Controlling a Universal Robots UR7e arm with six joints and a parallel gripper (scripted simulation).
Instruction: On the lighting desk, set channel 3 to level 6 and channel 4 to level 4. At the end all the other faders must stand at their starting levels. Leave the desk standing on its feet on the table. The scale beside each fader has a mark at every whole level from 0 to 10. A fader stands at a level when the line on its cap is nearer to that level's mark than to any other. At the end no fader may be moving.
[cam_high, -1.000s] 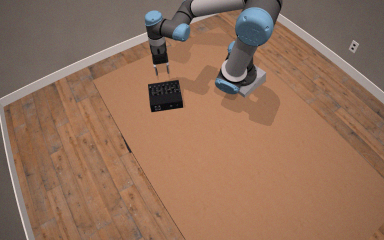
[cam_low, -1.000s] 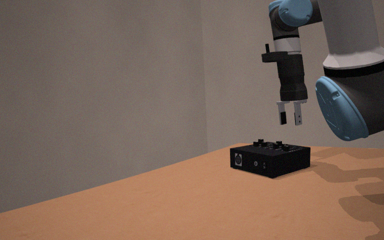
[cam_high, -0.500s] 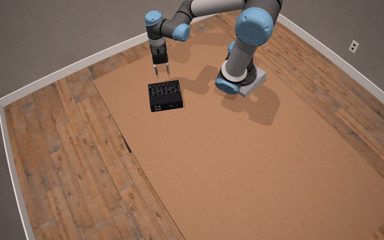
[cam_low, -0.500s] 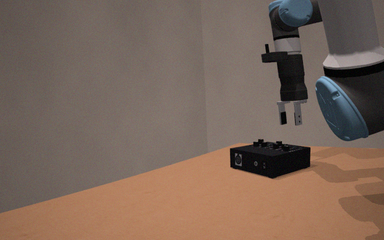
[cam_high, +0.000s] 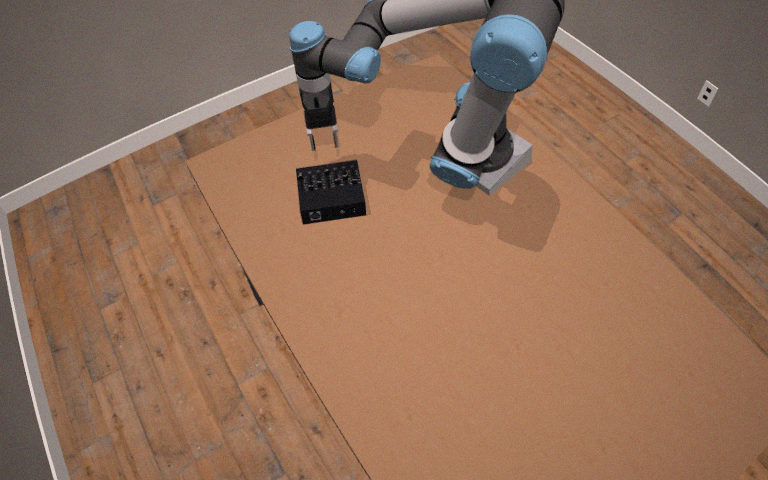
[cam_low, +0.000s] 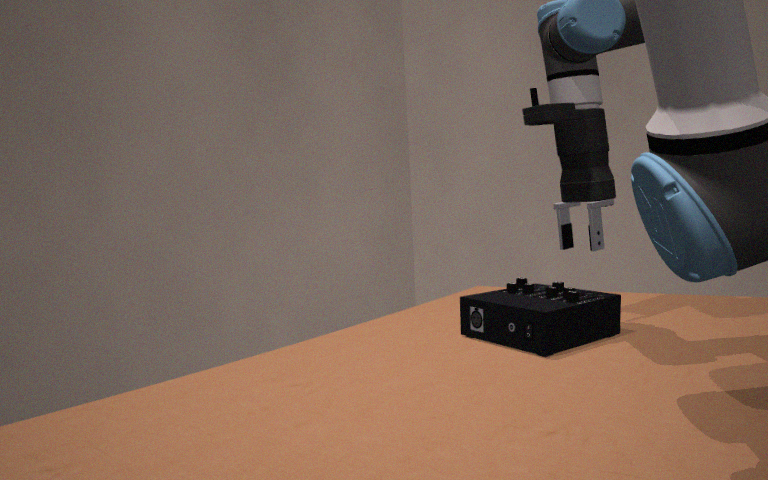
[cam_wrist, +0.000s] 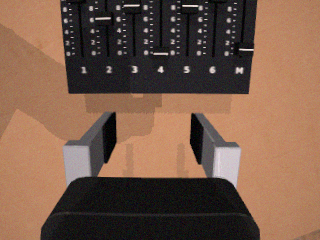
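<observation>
The channel 3 fader cap lies 8 cm to the left of my hand, 6 cm below it and 3 cm ahead of it. Round my hand: channel 2 fader cap: 8 cm to the left, 6 cm below; master fader cap: 9 cm ahead, 6 cm below, 1 cm to the left; channel 1 fader cap: 11 cm to the left, 6 cm below, 1 cm behind.
</observation>
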